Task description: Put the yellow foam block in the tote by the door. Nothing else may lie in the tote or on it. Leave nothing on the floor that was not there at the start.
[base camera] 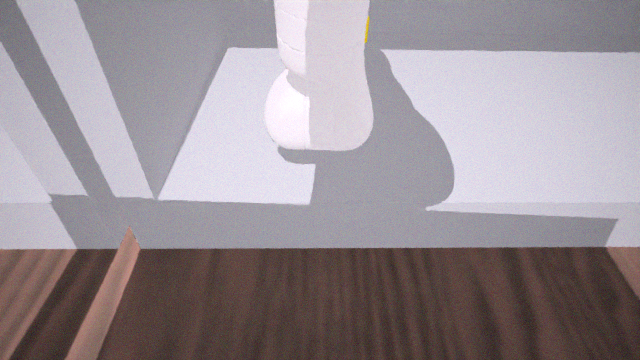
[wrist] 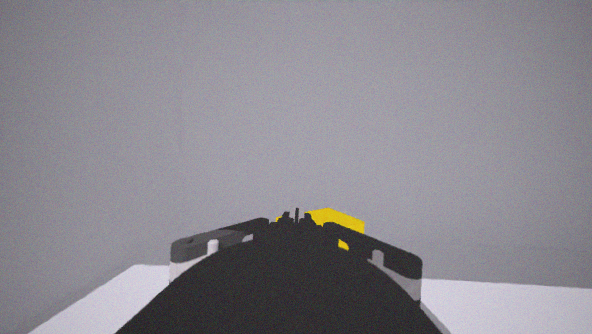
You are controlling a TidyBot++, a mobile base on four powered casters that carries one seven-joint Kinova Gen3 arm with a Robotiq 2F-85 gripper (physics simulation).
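Frame: origin at the arm's base, x ahead, y left, z up, level; centimetres.
Where they show: gripper, fingertip midpoint: (wrist: 296, 217).
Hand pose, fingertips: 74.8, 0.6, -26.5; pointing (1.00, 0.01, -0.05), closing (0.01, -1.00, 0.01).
Note:
After its pixels a point has its place, as x, y, z.
The yellow foam block (base camera: 367, 30) {77.5, -7.6, -29.8} (wrist: 337, 219) {77.8, -4.4, -27.5} shows in part: a thin sliver beside the right edge of my arm in the base camera view, and a larger part behind and to the right of my fingertips in the wrist view. My gripper (wrist: 296, 217) {74.8, 0.6, -26.5} is shut, with its fingertips together and the block beyond them, not between them. Whether the fingertips touch the block I cannot tell. In the base camera view the gripper is hidden behind the arm. The tote by the door does not show in either view.
A white shelf-like surface (base camera: 525, 125) {52.0, -26.9, -32.0} with a grey wall behind it lies under the arm (base camera: 335, 100) {39.8, -1.2, -22.0}. An upright white panel (base camera: 85, 100) {35.9, 18.7, -20.4} stands at the left. Dark wooden floor (base camera: 350, 300) {30.2, -3.6, -39.6} lies in front, with a pale strip of light across its left part.

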